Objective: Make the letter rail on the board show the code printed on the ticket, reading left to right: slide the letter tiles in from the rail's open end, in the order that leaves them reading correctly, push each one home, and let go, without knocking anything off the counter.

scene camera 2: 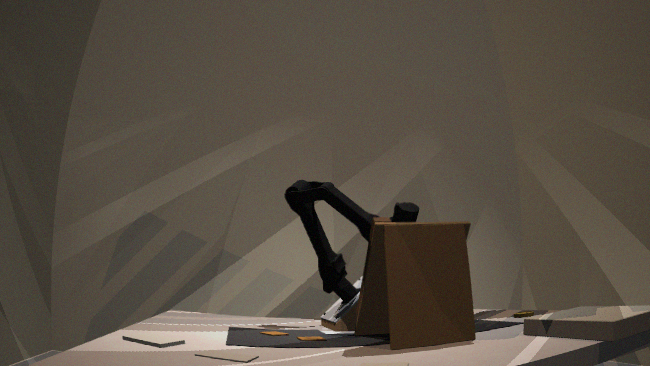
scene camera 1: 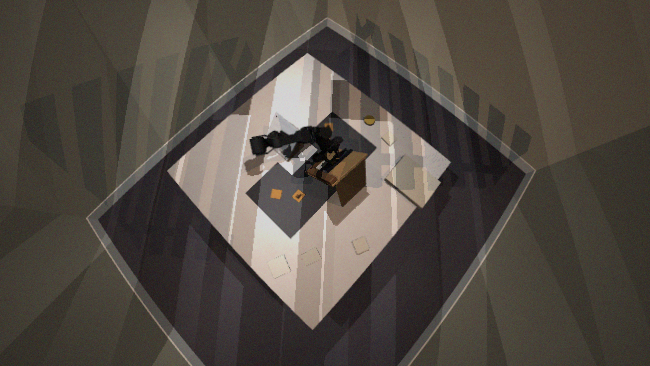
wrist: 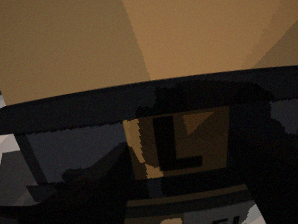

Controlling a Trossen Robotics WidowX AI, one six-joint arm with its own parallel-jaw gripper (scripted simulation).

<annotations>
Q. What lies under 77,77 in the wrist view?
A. A brown board.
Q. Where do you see a brown board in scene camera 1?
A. At 348,174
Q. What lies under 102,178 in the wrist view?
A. My gripper.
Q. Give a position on a brown board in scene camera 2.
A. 416,286
</annotations>
